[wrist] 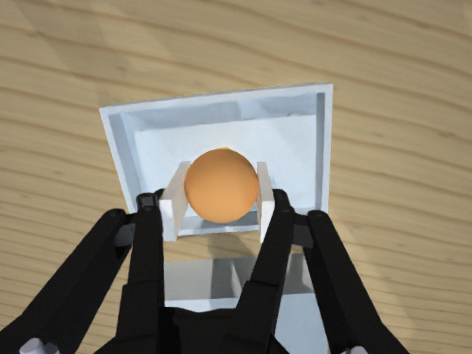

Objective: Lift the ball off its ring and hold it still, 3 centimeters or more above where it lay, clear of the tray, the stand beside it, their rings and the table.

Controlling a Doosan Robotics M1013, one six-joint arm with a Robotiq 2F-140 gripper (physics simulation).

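Places are measured from the arm's base along level axes (x back, y up, z left), in metres.
Pixels of known places: gripper, fingertip midpoint: (223, 177).
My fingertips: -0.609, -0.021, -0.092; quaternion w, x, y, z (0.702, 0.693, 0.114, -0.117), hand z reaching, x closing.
Behind a point stands the place of what it marks, as x, y, z.
The orange ball (221, 185) @[-0.612, 0.029, -0.109] is between the two pale finger pads in the wrist view. My gripper (223, 177) @[-0.609, -0.022, -0.092] is shut on it, with a pad against its left and right sides. The ball is raised above the floor of the white tray (327, 150) @[-0.533, -0.029, -0.143] and appears over its inside, toward the near wall. The exact height cannot be told from this view. A thin yellowish sliver shows at the ball's far edge, perhaps part of the ring; the ball hides the rest of that spot. The pads and fingers cover parts of the tray's near side.
A pale grey box-like thing (192, 280) @[-0.604, -0.024, 0.035], which looks like the stand, is below the tray in the view, across a narrow strip of table. The fingers partly cover it, and no ring on it shows. The wooden table (400, 150) @[-0.453, -0.056, -0.162] extends around both.
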